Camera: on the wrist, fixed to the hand. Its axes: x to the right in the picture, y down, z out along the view.
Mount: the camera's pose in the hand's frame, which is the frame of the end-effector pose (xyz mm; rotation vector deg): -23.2 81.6 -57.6 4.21 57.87 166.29
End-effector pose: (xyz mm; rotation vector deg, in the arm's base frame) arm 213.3 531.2 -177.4 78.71 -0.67 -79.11
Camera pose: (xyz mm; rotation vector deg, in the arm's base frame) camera 299.1 554.0 -126.1 29.85 -51.33 94.84
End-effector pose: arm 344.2 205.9 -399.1 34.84 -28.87 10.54
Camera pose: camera 321.8 305.3 -410.6 -40.65 2.93 172.96
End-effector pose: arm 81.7 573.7 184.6 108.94 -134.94 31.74
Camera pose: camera -0.9 627.6 212.8 -131.07 -102.50 44.46
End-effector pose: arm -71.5 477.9 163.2 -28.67 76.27 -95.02
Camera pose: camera -71.8 529.3 74.5 102.92 48.29 46.43
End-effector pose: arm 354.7 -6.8 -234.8 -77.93 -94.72 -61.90
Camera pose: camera 440.4 -61.4 -221.2 -62.60 76.86 22.35
